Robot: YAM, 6 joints.
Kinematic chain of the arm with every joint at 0, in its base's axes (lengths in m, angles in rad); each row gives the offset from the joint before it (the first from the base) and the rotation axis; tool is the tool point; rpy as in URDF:
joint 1: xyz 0 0 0.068 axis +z
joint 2: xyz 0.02 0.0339 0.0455 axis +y
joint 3: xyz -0.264 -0.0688 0 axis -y
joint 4: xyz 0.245 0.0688 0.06 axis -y
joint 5: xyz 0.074 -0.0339 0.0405 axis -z
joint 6: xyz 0.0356 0 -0.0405 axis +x
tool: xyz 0 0 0 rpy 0 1.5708 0
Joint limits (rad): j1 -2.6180..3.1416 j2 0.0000..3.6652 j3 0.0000..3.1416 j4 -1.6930..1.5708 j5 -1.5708..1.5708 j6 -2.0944..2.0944
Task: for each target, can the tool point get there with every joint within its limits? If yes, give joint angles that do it. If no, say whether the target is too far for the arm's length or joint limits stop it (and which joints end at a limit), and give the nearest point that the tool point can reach.
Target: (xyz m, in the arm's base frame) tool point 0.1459 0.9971 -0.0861
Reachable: no: too far | nearest point 0.0917 0.6268 -0.0105 | short by 0.382 m
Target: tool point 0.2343 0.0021 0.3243
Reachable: yes | joints -0.1210 1.3234 1.2544 -1.1901 -1.0199 -1.7398
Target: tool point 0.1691 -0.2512 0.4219
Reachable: yes | joints -1.0854 1.3584 1.3032 0.0998 -1.1389 -1.6731
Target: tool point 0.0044 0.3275 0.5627
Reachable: yes | joints -1.5293 0.4381 1.9967 0.5209 -0.5300 1.3692
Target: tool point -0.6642 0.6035 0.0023
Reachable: no: too far | nearest point -0.4743 0.4310 0.0348 | short by 0.259 m
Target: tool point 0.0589 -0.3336 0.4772
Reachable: yes | joints -1.3395 1.7778 2.2892 -1.2098 0.5687 -0.3675
